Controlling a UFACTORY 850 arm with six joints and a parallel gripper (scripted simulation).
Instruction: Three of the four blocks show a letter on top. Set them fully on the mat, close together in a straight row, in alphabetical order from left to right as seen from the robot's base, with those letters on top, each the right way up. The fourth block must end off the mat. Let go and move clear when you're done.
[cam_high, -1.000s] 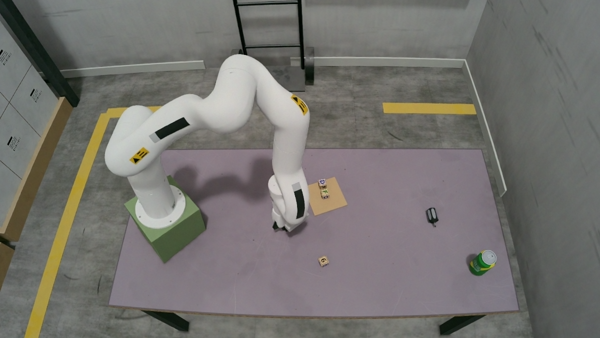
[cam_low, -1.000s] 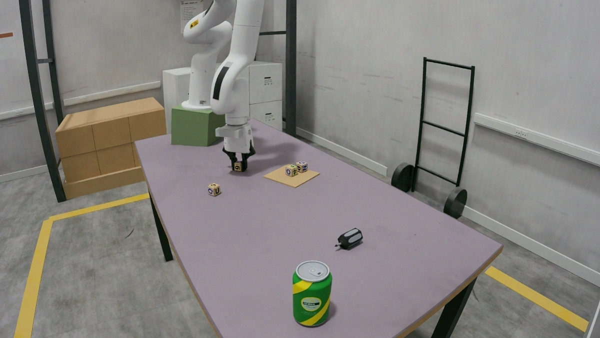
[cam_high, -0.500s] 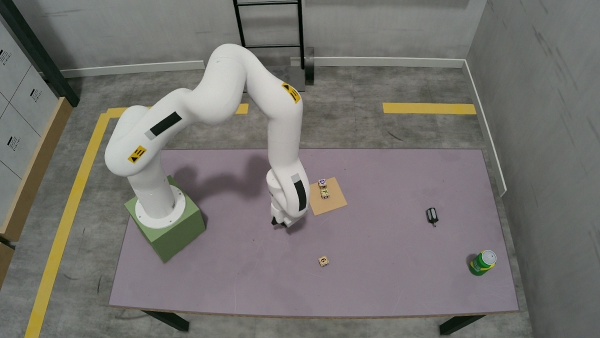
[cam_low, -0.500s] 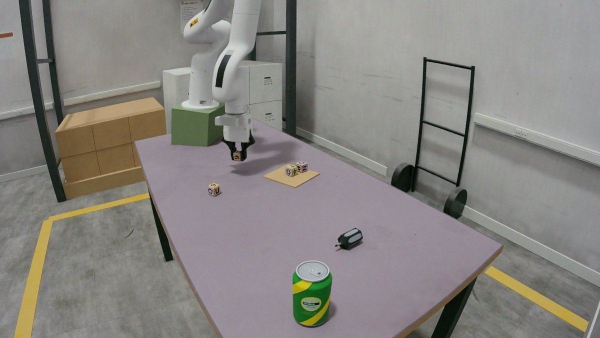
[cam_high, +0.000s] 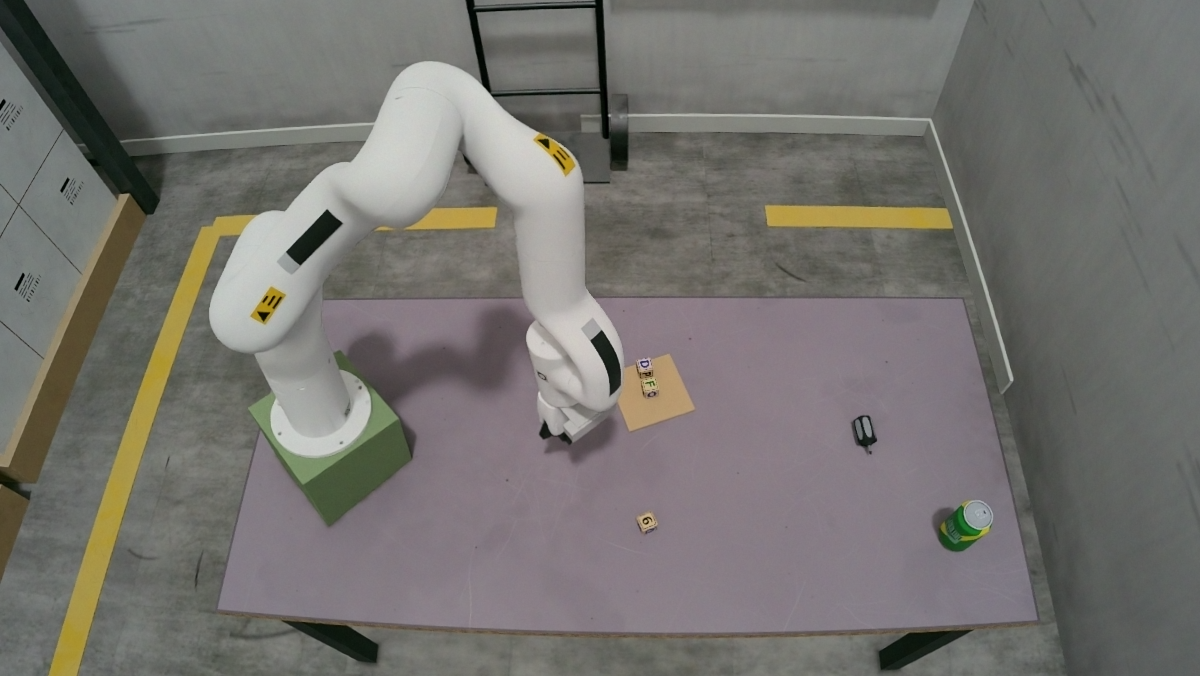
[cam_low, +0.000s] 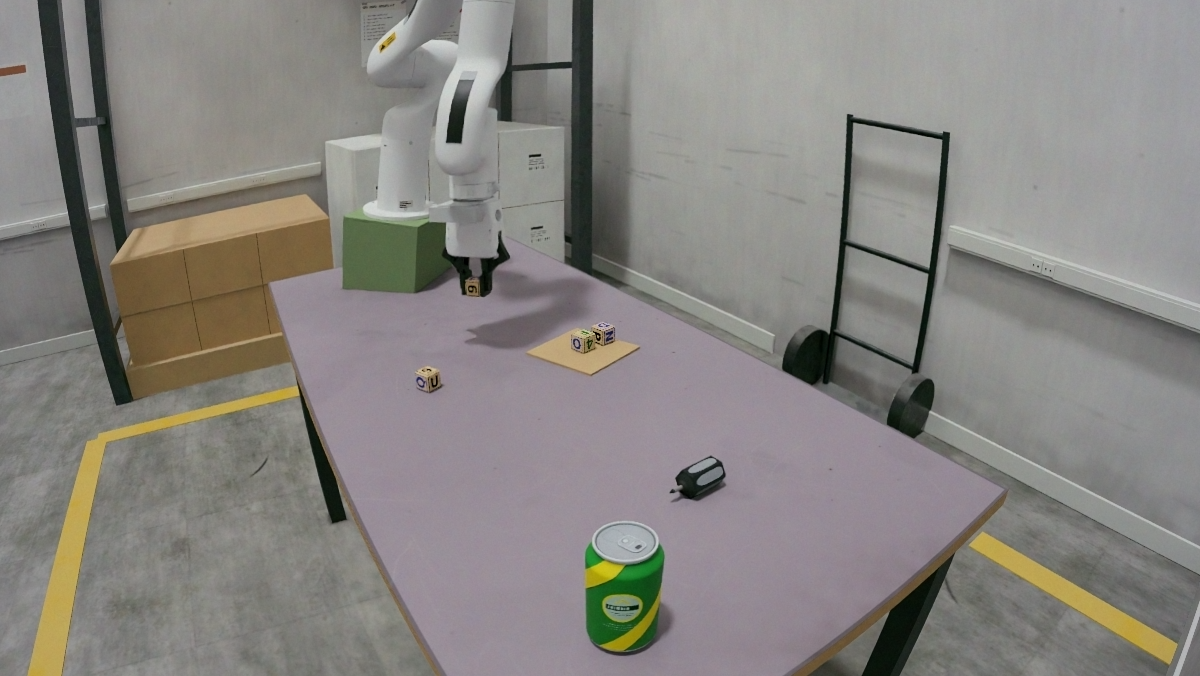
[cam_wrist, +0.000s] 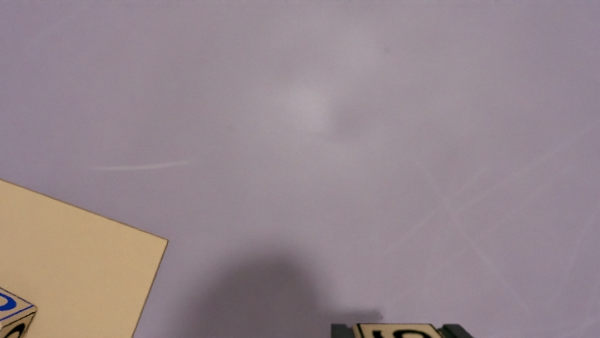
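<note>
Right now my hand is 15 cm to the right of the tan mat, 13 cm short of it and 11 cm above it. Round my hand: small black tool 57 cm ahead, 9 cm below, 7 cm to the left; then green can 74 cm ahead, 12 cm to the right, 5 cm below.
</note>
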